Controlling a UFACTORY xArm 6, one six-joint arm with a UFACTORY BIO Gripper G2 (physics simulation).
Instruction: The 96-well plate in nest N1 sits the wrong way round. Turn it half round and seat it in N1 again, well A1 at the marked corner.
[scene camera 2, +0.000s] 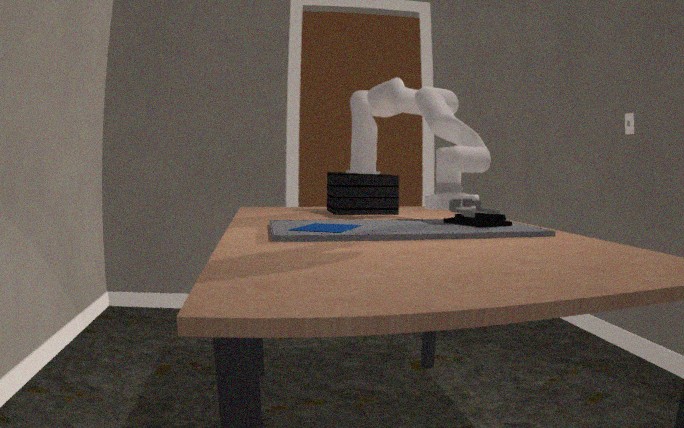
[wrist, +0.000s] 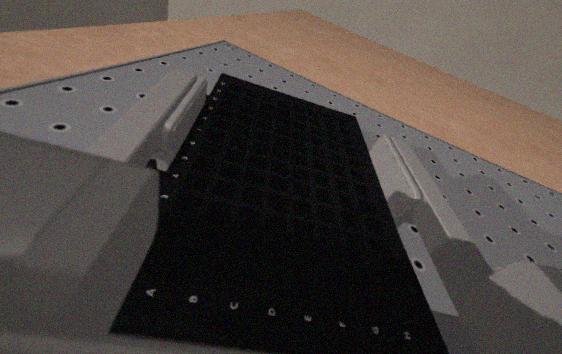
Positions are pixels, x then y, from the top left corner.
Scene:
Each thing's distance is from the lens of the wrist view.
my gripper (wrist: 293, 123): 12 cm
black 96-well plate (wrist: 272, 224): 9 cm

